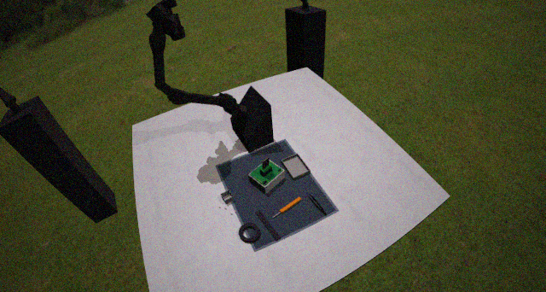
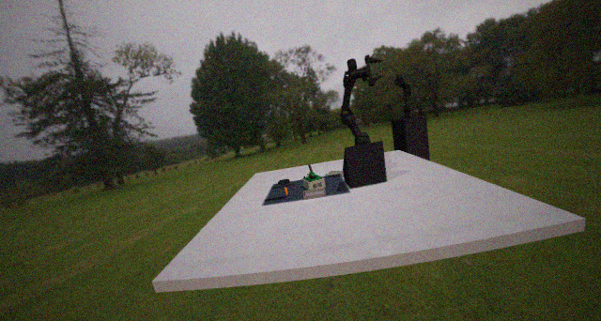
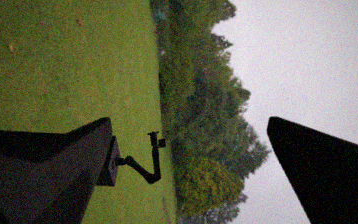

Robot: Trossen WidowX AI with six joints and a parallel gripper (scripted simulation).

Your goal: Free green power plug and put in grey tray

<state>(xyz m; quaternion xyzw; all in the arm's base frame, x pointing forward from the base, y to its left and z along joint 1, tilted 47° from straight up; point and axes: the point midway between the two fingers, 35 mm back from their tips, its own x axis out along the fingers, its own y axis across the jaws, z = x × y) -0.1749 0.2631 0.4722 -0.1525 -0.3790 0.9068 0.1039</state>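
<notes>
Right now my gripper tip is 57 cm short of the green power plug, 55 cm above it and 8 cm to the right of it. Also, from my gripper tip: grey tray 63 cm below, 58 cm ahead, 21 cm to the left; dark bar 75 cm ahead, 63 cm below, 4 cm to the right; dark blue mat 63 cm below, 61 cm ahead, 7 cm to the left.
</notes>
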